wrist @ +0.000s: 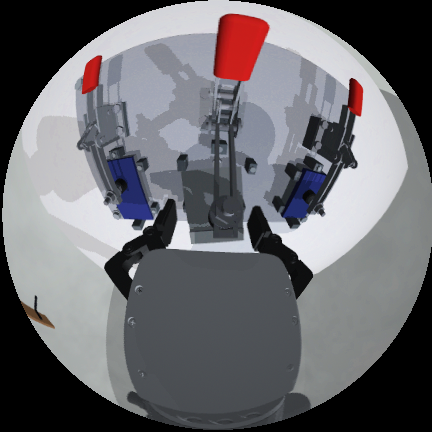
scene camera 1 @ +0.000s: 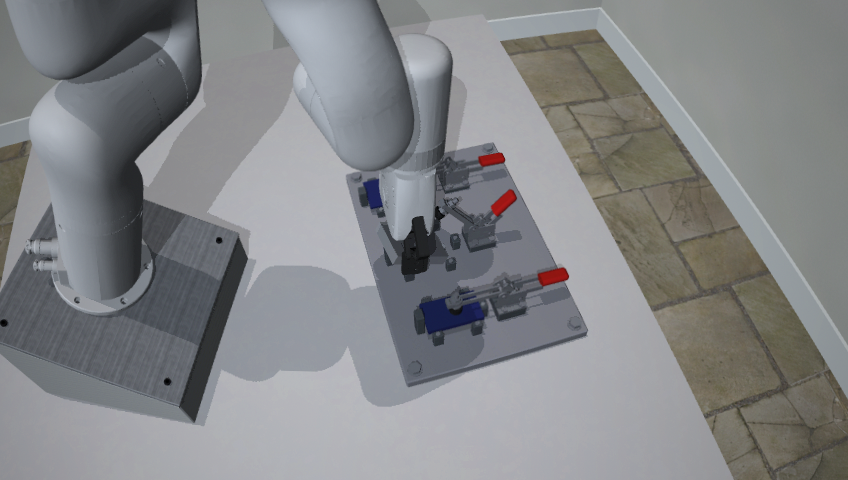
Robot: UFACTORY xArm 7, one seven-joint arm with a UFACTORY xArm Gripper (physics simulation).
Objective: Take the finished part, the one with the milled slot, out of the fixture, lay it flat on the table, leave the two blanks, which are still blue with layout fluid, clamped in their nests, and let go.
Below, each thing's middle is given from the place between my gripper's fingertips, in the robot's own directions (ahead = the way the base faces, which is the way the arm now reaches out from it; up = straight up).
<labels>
Right now my hand is 1 cm short of the grey finished part (wrist: 197, 184). Also, from my hand: fixture plate (scene camera 1: 520, 251) (7 cm ahead, 4 cm below); then clamp arm (wrist: 225, 211) (7 cm ahead, 4 cm above).
</labels>
